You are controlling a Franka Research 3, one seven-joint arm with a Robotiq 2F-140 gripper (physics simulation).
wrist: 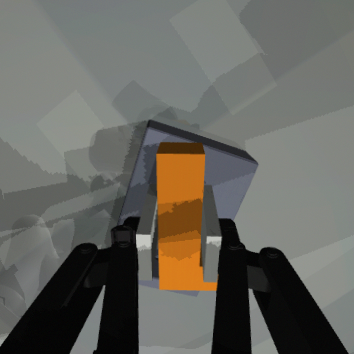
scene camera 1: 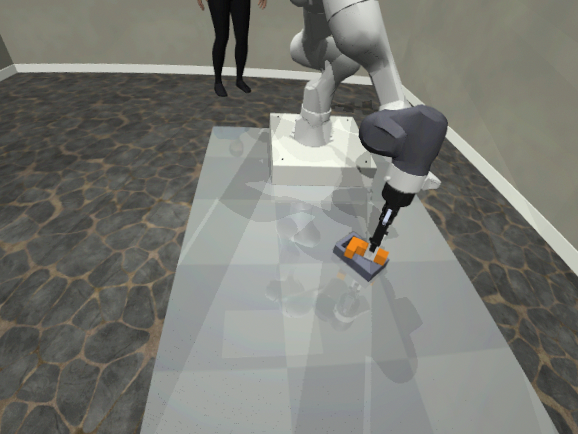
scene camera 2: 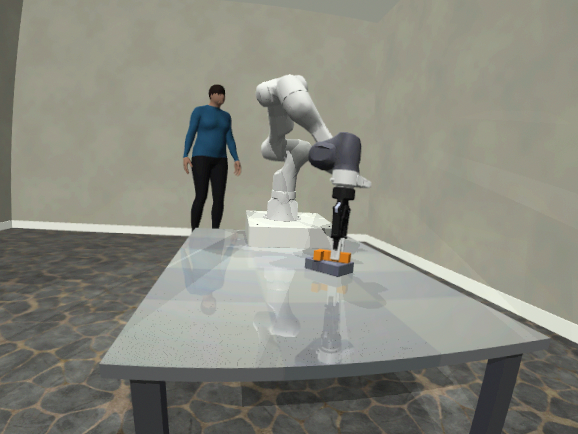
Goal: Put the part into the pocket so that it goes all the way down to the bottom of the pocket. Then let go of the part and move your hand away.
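Observation:
The orange L-shaped part [scene camera 1: 357, 245] [scene camera 2: 320, 255] [wrist: 180, 175] lies over the pocket of the dark grey-blue block [scene camera 1: 369, 274] [scene camera 2: 327, 267] [wrist: 232, 175]. Its top stands above the block's rim, and in the wrist view its long bar is turned at an angle to the block's sides. My gripper [scene camera 1: 372, 249] [scene camera 2: 337, 252] [wrist: 179, 202] is shut on the part's long bar, with one light grey pad on each side. The short leg is at the lower right in the wrist view, partly behind the right finger. The pocket's bottom under the part is hidden.
The block stands on a glossy grey table [scene camera 1: 250, 400] [scene camera 2: 225, 345], right of the middle in both scene views. The arm's white base [scene camera 1: 320, 175] [scene camera 2: 280, 236] stands behind it. A person [scene camera 1: 229, 45] [scene camera 2: 210, 132] stands beyond the table's far end.

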